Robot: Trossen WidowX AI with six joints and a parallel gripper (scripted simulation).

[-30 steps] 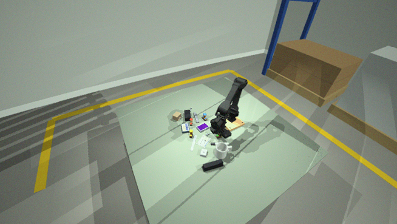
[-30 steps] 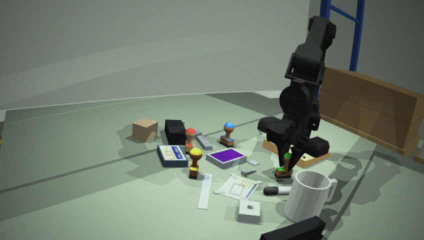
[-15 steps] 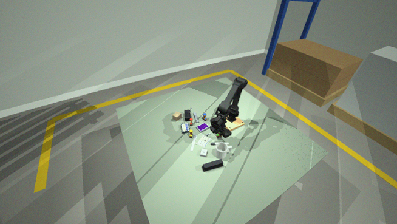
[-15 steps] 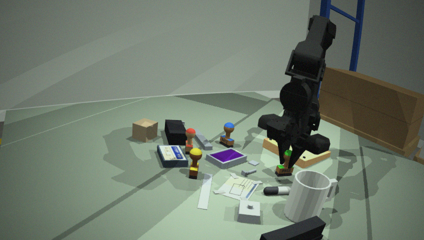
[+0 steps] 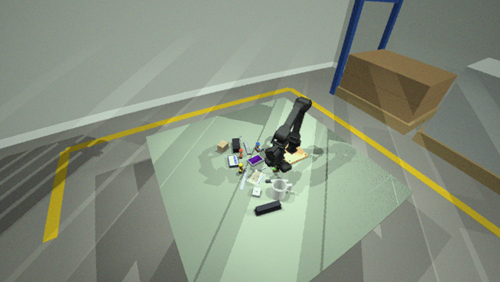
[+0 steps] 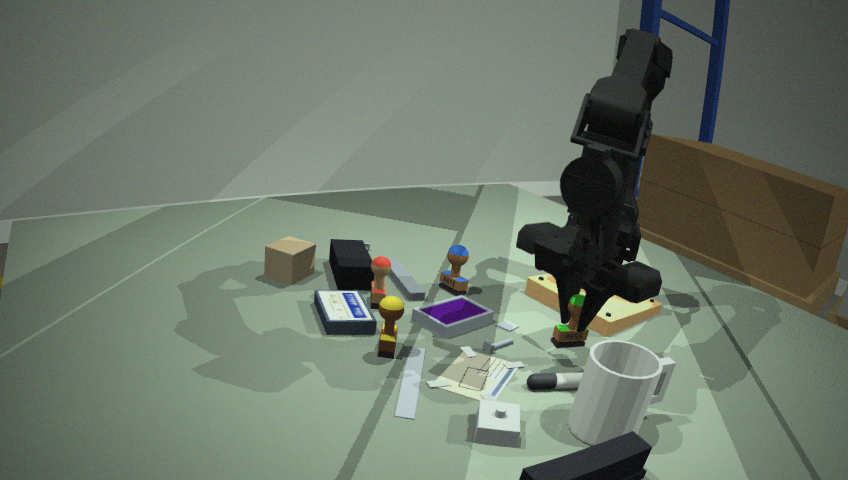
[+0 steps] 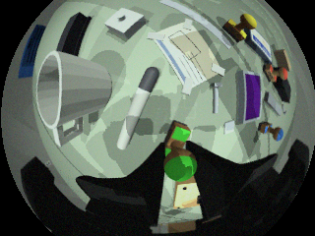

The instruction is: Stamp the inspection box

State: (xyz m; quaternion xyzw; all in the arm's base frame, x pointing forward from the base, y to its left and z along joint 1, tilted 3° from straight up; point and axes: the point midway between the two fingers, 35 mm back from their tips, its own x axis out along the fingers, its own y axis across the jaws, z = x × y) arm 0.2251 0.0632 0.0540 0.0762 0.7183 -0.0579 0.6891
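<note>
Right now the purple ink pad is 20 mm ahead of my gripper tip, 160 mm to the right of it and 40 mm below it. Also, from my gripper tip: pass stamp (right at my gripper tip); then marker (50 mm ahead, 30 mm to the left, 40 mm below); then card (110 mm ahead, 50 mm to the right, 50 mm below).
</note>
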